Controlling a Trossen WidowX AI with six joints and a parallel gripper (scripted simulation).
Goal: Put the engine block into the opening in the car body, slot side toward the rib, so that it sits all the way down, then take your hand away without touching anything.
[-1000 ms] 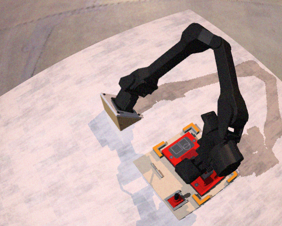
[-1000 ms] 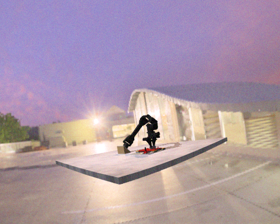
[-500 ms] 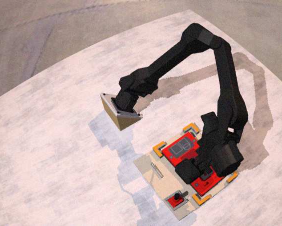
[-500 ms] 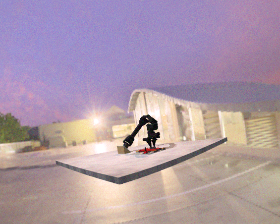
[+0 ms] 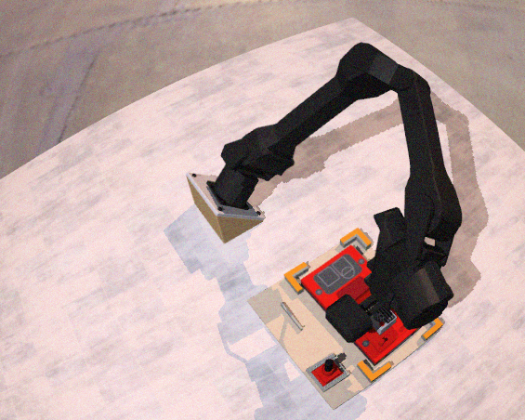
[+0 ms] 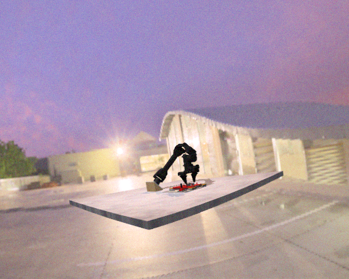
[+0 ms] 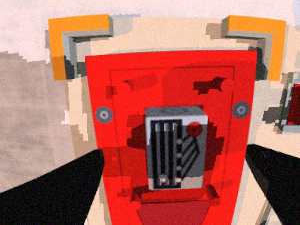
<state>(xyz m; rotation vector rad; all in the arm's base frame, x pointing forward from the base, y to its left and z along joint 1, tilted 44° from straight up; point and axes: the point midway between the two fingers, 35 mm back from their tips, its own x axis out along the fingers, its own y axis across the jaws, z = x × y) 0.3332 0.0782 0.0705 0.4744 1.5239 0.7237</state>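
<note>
Right now my gripper tip is 20 mm above the grey engine block.
</note>
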